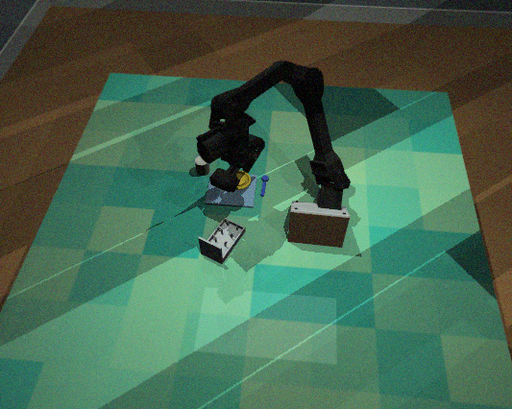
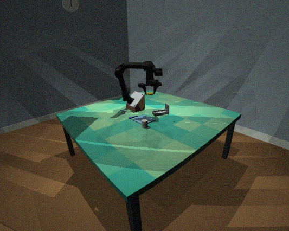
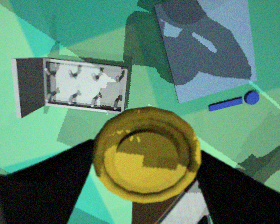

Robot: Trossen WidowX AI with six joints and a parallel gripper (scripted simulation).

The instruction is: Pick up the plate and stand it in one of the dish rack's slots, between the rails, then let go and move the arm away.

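The grey dish rack lies 150 mm below my gripper tip, 80 mm to the left of it and 40 mm ahead of it. Round my gripper tip: beige cup 180 mm to the right, 160 mm ahead, 150 mm below; then blue utensil 170 mm below, 160 mm to the right, 50 mm behind; then yellow plate 10 mm above.
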